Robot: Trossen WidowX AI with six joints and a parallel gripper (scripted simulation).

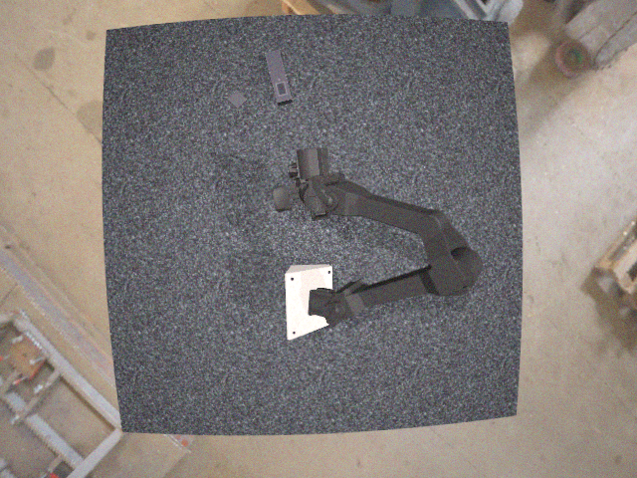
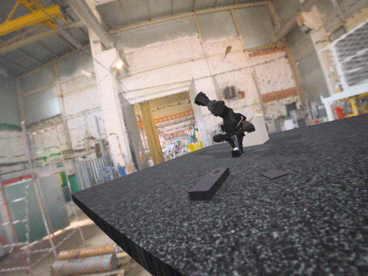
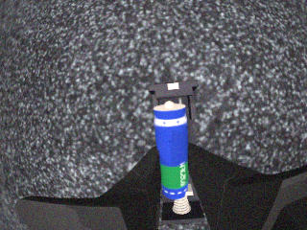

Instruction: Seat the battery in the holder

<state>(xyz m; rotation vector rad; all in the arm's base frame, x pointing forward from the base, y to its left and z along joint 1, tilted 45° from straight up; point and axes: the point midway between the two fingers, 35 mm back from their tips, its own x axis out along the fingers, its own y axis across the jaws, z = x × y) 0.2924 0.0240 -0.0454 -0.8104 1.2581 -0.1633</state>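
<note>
Right now the green battery is 10 mm above my gripper tip. The rest, counted from my gripper tip: dark square tile 260 mm ahead, 220 mm to the left, 10 mm below; dark rectangular block 330 mm ahead, 110 mm to the left; spring 40 mm behind, 20 mm to the right.
</note>
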